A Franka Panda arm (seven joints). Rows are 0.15 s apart.
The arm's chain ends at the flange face. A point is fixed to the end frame.
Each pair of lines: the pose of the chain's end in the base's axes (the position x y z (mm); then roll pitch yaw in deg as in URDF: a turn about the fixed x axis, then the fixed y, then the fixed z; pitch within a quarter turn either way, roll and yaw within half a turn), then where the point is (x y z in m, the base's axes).
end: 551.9 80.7 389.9 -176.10 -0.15 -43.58
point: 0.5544 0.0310 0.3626
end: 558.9 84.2 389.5 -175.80 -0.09 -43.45
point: 0.5616 0.0347 0.3620
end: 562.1 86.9 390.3 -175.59 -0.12 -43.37
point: 0.5650 0.0374 0.3627
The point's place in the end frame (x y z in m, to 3 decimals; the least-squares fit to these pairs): 0.036 0.036 0.025
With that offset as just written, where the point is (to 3 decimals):
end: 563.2 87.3 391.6 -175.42 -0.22 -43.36
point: 0.566 0.038 0.364
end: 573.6 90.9 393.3 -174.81 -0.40 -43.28
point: 0.577 0.042 0.365
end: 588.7 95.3 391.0 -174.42 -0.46 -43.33
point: 0.592 0.046 0.363
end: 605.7 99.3 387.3 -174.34 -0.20 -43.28
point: 0.609 0.050 0.359
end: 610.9 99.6 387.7 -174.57 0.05 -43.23
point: 0.614 0.051 0.359
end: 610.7 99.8 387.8 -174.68 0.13 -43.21
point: 0.614 0.051 0.359
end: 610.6 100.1 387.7 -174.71 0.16 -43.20
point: 0.614 0.051 0.359
